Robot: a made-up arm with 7 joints. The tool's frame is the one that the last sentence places. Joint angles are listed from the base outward.
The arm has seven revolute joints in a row. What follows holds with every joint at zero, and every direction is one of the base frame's. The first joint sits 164 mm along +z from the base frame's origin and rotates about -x. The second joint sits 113 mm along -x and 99 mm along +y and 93 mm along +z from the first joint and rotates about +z. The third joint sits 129 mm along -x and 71 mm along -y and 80 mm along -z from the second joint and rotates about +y. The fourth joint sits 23 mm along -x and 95 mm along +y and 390 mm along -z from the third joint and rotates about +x. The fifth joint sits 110 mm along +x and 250 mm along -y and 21 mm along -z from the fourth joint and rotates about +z. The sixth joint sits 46 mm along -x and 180 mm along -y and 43 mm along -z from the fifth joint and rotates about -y. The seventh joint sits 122 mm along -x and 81 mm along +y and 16 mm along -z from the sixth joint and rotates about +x. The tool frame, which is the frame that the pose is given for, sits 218 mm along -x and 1 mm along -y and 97 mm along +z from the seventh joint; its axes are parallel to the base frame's.
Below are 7 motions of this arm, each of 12 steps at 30 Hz.
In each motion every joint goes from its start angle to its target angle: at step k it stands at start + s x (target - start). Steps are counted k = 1, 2, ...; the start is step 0. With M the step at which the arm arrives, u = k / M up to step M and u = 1 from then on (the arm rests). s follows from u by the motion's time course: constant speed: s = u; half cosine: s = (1 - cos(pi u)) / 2; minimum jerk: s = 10 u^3 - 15 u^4 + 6 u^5.
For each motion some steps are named. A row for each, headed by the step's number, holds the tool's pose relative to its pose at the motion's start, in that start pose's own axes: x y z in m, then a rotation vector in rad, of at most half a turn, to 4 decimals.
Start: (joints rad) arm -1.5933 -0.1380 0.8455 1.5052 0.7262 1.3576 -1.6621
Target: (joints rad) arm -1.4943 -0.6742 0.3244 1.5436 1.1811 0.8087 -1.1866
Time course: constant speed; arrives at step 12
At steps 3, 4, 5, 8, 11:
3: -0.0355 0.1071 -0.0732 0.3441 -0.0896 -0.0131
4: -0.0398 0.1472 -0.1010 0.4538 -0.1340 -0.0147
5: -0.0396 0.1895 -0.1300 0.5602 -0.1854 -0.0143
8: -0.0088 0.3271 -0.2198 0.8537 -0.3800 0.0029
11: 0.0737 0.4725 -0.3034 1.0959 -0.6295 0.0511

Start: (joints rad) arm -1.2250 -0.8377 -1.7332 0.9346 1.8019 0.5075 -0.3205
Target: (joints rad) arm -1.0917 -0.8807 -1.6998 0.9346 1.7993 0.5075 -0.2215
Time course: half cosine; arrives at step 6
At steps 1, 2, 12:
1: 0.0010 -0.0047 -0.0008 0.0126 -0.0003 0.0050
2: 0.0039 -0.0174 -0.0030 0.0469 -0.0009 0.0188
12: 0.0180 -0.0699 -0.0134 0.1858 0.0008 0.0768

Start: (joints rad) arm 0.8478 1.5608 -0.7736 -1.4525 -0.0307 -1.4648 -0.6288
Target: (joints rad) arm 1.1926 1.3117 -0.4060 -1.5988 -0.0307 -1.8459 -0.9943
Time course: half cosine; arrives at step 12
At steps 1, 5, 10, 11, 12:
1: -0.0003 0.0011 0.0032 -0.0184 0.0112 0.0028
5: 0.0025 0.0373 0.0649 -0.3961 0.2468 0.0585
10: 0.0314 0.1391 0.1207 -0.9660 0.6399 0.1391
11: 0.0350 0.1497 0.1223 -1.0141 0.6765 0.1457
12: 0.0362 0.1534 0.1227 -1.0303 0.6891 0.1479

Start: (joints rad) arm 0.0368 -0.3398 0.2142 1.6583 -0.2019 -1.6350 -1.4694
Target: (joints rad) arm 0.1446 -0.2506 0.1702 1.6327 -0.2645 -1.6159 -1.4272
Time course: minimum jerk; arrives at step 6
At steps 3, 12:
3: -0.0450 -0.0240 0.0275 0.0210 0.0789 0.0016
12: -0.0871 -0.0464 0.0585 0.0431 0.1582 -0.0004

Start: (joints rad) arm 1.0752 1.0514 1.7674 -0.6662 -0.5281 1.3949 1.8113
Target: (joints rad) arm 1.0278 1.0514 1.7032 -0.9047 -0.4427 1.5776 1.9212
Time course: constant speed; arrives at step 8
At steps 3, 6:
3: 0.0471 -0.0558 0.0341 0.0450 0.0982 0.1230
6: 0.1037 -0.1048 0.0644 0.0903 0.2029 0.2376

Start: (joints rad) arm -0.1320 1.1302 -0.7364 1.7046 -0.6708 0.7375 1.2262
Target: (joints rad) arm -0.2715 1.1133 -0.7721 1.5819 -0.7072 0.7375 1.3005
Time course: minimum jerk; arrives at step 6
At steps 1, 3, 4, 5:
1: 0.0031 -0.0028 -0.0017 0.0044 0.0034 0.0042
3: 0.0434 -0.0383 -0.0262 0.0633 0.0470 0.0606
4: 0.0685 -0.0591 -0.0441 0.1012 0.0729 0.0965
5: 0.0836 -0.0711 -0.0557 0.1243 0.0879 0.1183

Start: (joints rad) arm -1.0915 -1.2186 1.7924 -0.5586 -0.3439 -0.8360 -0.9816
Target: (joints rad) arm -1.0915 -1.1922 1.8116 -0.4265 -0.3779 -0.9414 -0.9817
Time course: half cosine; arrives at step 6
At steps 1, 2, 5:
1: 0.0019 -0.0024 -0.0004 0.0056 0.0031 0.0108
2: 0.0073 -0.0089 -0.0017 0.0209 0.0117 0.0403
5: 0.0295 -0.0331 -0.0078 0.0764 0.0428 0.1524

